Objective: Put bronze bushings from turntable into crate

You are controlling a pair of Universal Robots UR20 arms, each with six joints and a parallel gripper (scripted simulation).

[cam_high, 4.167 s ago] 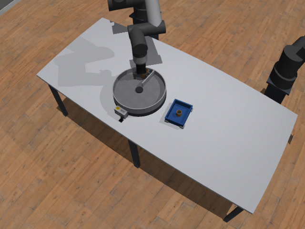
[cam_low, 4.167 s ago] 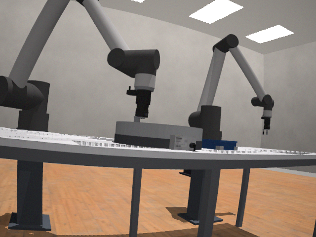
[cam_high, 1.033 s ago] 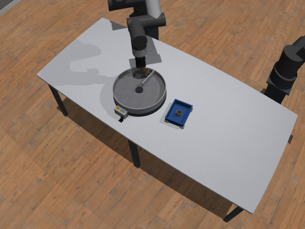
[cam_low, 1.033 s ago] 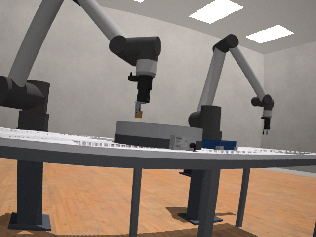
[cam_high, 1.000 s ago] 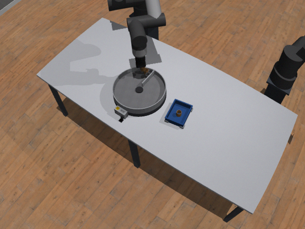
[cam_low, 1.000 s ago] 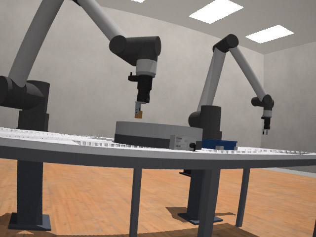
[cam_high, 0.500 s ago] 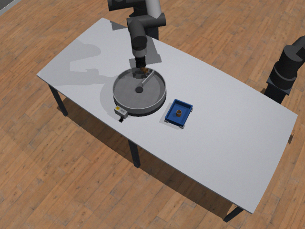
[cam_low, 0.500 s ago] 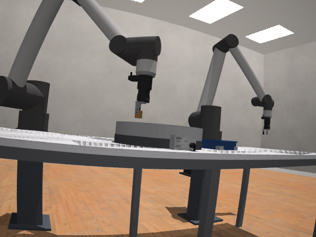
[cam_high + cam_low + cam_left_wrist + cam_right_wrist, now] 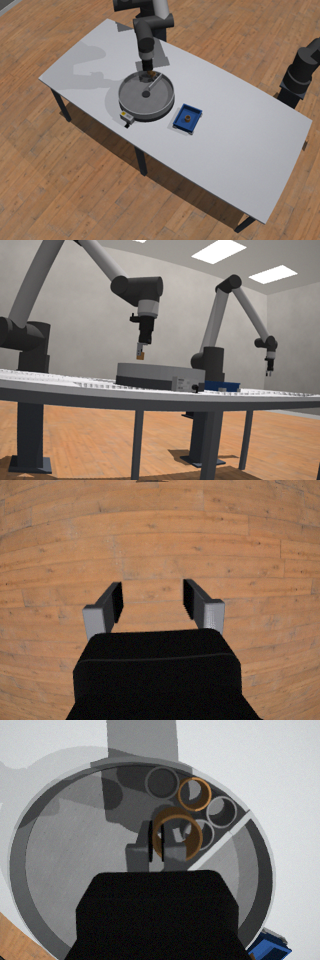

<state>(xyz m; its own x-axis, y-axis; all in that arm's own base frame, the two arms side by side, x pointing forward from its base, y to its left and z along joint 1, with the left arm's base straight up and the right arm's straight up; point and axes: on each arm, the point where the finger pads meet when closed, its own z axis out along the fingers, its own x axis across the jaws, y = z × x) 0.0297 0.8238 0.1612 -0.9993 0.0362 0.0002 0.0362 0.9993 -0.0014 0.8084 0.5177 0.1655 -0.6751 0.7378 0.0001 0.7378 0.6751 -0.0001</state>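
The blue crate is 43 cm to the left of my right hand, 14 cm below it and 11 cm ahead of it.
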